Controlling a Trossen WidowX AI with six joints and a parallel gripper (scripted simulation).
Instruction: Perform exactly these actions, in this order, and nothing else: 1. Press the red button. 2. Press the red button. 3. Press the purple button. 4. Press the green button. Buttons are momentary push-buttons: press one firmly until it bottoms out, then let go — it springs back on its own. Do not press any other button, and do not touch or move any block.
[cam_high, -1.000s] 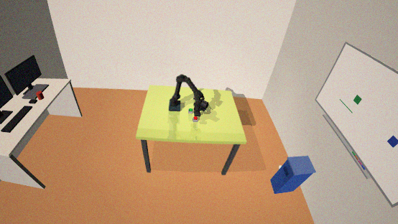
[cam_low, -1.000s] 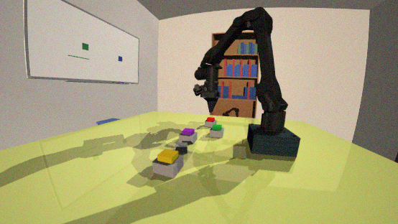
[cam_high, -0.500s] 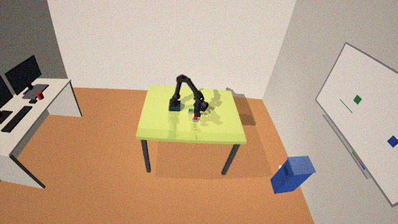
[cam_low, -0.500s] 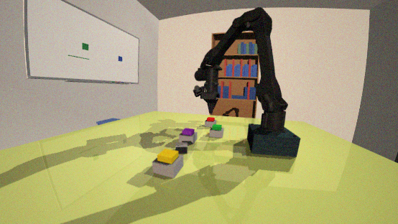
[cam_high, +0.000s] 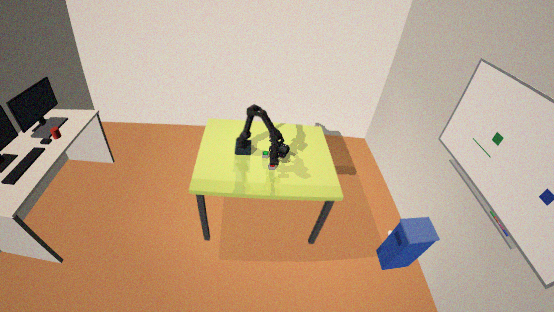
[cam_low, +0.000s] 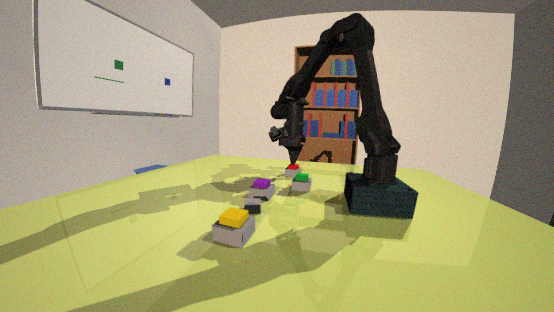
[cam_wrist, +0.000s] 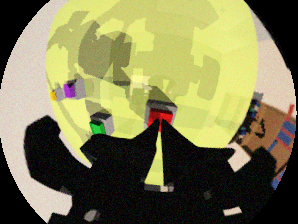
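The red button lies 10 mm below my gripper tip. From my gripper tip the other things lie so: green button: 120 mm to the left, 60 mm behind; then purple button: 210 mm to the left, 20 mm ahead; then small dark block: 290 mm to the left, 30 mm below, 10 mm ahead.
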